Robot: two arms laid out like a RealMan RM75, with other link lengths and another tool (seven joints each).
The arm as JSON. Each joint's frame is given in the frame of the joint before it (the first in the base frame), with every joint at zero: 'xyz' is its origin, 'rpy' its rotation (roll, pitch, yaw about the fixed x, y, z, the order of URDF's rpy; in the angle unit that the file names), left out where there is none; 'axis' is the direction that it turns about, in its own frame. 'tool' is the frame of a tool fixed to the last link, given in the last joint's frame.
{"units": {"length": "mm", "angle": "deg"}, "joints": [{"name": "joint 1", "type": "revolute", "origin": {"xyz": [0.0, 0.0, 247.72]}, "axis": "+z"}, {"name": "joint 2", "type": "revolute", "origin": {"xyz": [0.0, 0.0, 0.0], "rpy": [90.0, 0.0, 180.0]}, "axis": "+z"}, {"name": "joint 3", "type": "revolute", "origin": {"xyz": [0.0, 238.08, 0.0], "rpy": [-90.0, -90.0, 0.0]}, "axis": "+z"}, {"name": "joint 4", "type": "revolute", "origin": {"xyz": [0.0, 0.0, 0.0], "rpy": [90.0, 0.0, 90.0]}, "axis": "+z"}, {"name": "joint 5", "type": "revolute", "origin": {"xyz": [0.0, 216.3, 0.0], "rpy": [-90.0, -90.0, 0.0]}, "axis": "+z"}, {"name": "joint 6", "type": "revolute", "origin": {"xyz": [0.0, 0.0, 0.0], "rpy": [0.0, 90.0, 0.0]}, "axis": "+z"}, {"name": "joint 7", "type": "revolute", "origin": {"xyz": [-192.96, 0.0, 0.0], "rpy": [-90.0, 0.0, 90.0]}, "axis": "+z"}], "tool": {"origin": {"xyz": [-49.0, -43.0, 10.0], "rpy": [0.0, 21.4, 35.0]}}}
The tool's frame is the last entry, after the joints.
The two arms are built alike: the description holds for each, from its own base.
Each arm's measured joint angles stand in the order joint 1, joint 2, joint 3, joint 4, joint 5, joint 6, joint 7.
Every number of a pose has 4 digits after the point.
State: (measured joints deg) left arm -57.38 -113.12 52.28 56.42 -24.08 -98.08 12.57; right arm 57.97 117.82 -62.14 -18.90 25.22 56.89 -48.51
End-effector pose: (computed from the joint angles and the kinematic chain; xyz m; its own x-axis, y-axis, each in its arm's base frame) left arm -0.1072 0.4582 0.0083 -0.5600 -0.6374 0.5293 -0.5279 0.7669 0.3650; right arm 0.2698 0.3507 -0.1126 -0.3918 0.8363 0.3835 0.8457 0.1632 0.5081
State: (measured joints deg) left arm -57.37 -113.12 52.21 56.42 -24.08 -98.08 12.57; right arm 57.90 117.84 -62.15 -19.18 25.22 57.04 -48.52
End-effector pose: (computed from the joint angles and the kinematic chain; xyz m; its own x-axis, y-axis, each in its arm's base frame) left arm -0.1073 0.4583 0.0085 -0.5600 -0.6381 0.5284 -0.5288 0.7663 0.3649; right arm 0.2693 0.3511 -0.1122 -0.3928 0.8356 0.3840 0.8458 0.1644 0.5075
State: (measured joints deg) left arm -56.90 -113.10 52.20 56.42 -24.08 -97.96 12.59; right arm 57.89 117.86 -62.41 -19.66 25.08 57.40 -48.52
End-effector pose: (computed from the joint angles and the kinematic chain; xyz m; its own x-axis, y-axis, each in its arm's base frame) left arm -0.1110 0.4578 0.0088 -0.5555 -0.6432 0.5270 -0.5342 0.7617 0.3666; right arm 0.2687 0.3517 -0.1111 -0.3996 0.8344 0.3795 0.8426 0.1714 0.5105
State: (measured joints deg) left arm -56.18 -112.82 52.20 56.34 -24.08 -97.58 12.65; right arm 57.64 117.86 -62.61 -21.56 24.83 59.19 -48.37
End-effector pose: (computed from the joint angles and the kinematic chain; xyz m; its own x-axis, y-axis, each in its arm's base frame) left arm -0.1173 0.4585 0.0111 -0.5477 -0.6533 0.5227 -0.5408 0.7531 0.3746; right arm 0.2652 0.3527 -0.1071 -0.4061 0.8346 0.3720 0.8408 0.1818 0.5099
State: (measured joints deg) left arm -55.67 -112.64 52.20 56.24 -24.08 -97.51 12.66; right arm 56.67 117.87 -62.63 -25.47 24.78 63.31 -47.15
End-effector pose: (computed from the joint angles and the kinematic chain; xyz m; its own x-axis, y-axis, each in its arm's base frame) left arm -0.1221 0.4581 0.0122 -0.5407 -0.6598 0.5219 -0.5474 0.7470 0.3773; right arm 0.2575 0.3509 -0.0999 -0.3884 0.8452 0.3671 0.8498 0.1744 0.4974
